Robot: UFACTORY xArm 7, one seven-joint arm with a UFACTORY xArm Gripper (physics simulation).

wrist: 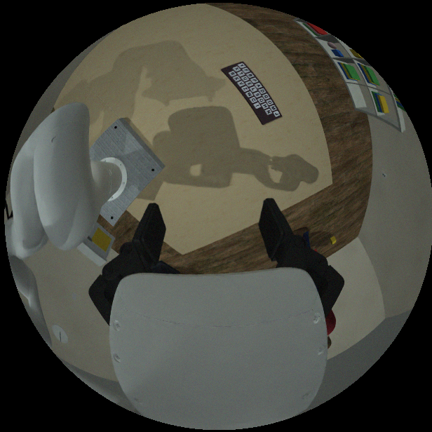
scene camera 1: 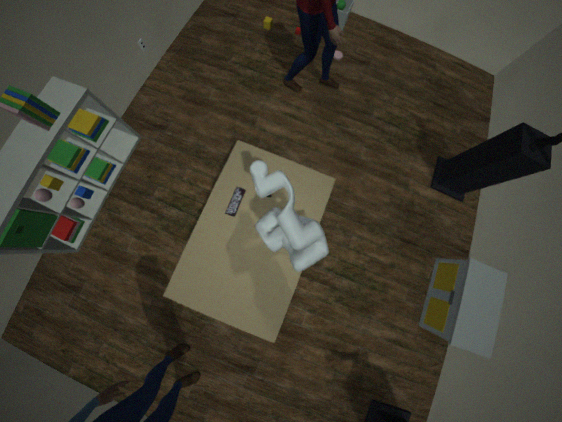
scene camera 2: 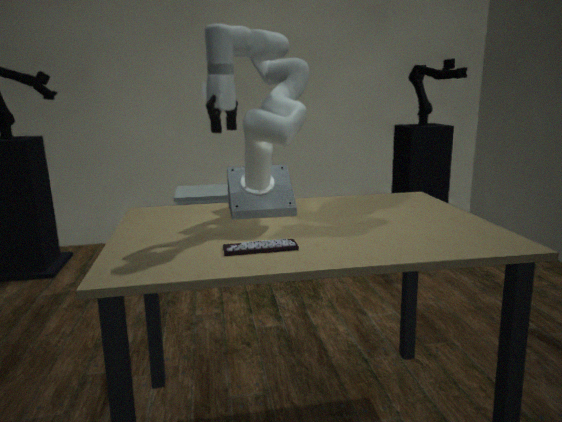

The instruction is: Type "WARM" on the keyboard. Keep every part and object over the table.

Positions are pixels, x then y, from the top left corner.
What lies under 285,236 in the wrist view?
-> My gripper.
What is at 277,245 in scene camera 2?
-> A keyboard.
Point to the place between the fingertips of my gripper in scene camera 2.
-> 224,131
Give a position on a keyboard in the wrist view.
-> At 259,99
